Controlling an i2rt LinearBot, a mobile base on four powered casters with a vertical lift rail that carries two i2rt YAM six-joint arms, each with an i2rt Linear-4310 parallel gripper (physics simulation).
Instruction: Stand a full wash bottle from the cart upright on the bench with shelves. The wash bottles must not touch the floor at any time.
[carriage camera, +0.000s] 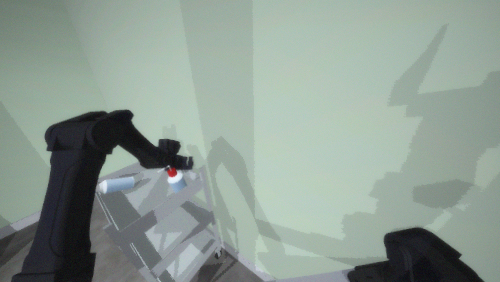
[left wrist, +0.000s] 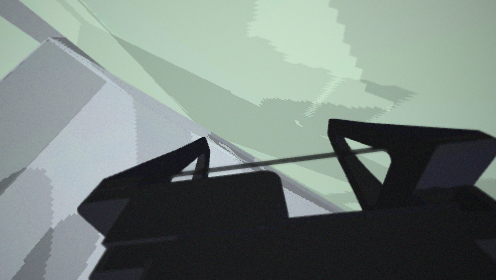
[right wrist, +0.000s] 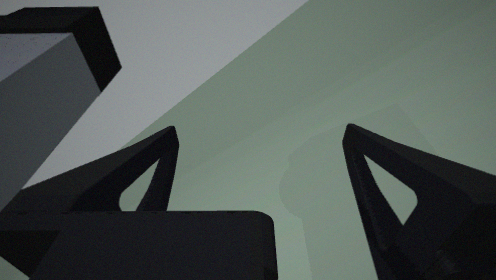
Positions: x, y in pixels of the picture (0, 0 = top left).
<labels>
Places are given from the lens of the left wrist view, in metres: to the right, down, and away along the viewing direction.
my left gripper (left wrist: 266, 135): 0.01, 0.00, 0.14
grey cart (left wrist: 76, 123): -0.22, -0.02, 0.23
</labels>
